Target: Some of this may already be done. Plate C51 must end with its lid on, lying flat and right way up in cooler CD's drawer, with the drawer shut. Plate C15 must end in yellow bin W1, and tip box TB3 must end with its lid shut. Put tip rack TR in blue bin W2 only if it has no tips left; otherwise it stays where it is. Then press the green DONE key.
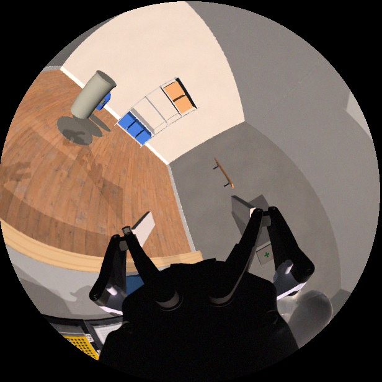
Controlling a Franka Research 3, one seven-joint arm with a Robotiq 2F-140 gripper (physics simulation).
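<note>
My gripper (191,211) is open, with nothing between its fingers, and points out over the table's edge toward the floor and walls. A yellow perforated rack (82,345) shows in part at the bottom left, well outside the fingers; whether it holds tips cannot be told. A dark-rimmed thing with a pale inside (106,331) lies beside it, partly hidden by the gripper body. A piece of a blue thing (134,284) shows behind the left finger; the gripper hides the rest. Plates C51 and C15, cooler CD, bin W1 and the DONE key cannot be made out.
The table's wooden edge (50,255) curves across the lower left. Beyond it are a grey-green cylinder (91,97), and a wall rack with blue bins (127,121) and orange bins (175,91). A wooden rail (224,173) and a first-aid box (265,255) are on the grey wall.
</note>
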